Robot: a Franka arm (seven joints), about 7 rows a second.
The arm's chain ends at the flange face. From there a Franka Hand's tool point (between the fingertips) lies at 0.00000 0.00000 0.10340 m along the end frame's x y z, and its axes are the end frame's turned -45 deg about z.
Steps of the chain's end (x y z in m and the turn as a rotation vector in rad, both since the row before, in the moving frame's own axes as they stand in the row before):
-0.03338 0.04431 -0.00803 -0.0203 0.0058 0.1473
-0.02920 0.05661 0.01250 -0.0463 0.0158 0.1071
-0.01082 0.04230 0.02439 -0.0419 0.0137 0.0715
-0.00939 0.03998 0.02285 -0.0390 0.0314 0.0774
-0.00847 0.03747 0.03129 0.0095 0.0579 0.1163
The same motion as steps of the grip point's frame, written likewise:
-0.05613 0.00955 -0.00805 -0.0185 -0.0103 0.1473
-0.06314 0.02379 0.01238 -0.0439 -0.0216 0.1071
-0.03977 0.02625 0.02429 -0.0393 -0.0199 0.0715
-0.03566 0.02675 0.02272 -0.0498 -0.0054 0.0774
-0.02778 0.02432 0.03111 -0.0342 0.0477 0.1163

